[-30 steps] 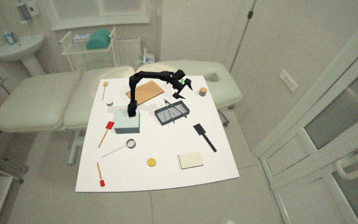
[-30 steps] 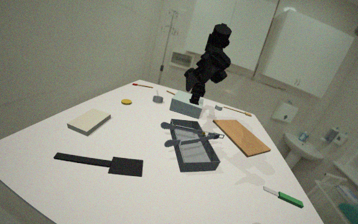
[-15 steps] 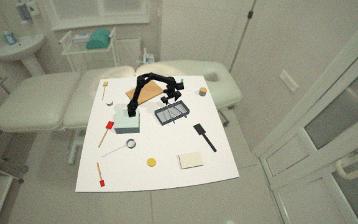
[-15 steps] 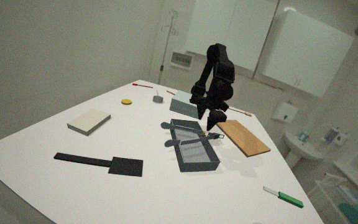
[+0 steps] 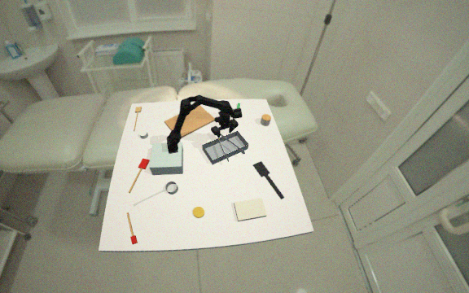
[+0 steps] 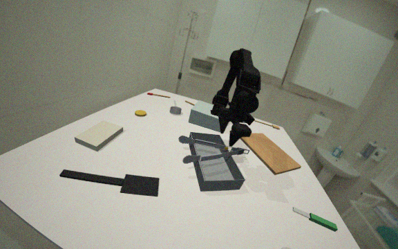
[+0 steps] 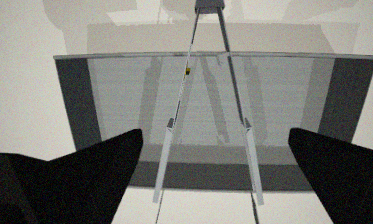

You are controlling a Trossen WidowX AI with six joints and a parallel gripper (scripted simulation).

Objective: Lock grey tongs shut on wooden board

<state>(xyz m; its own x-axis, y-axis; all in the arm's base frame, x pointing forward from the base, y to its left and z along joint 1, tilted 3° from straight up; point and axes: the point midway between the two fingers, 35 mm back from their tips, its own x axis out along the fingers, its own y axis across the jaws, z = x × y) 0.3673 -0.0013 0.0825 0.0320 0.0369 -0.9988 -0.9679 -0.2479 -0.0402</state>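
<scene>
The yellow slider is 6 cm below my gripper tip, 3 cm to the left of it and 3 cm behind it. Also, from my gripper tip: black spatula: 35 cm to the right, 21 cm ahead, 12 cm below; then wooden board: 33 cm to the left, 19 cm behind, 12 cm below; then roasting tin: 10 cm below, 3 cm to the right, 1 cm ahead.
</scene>
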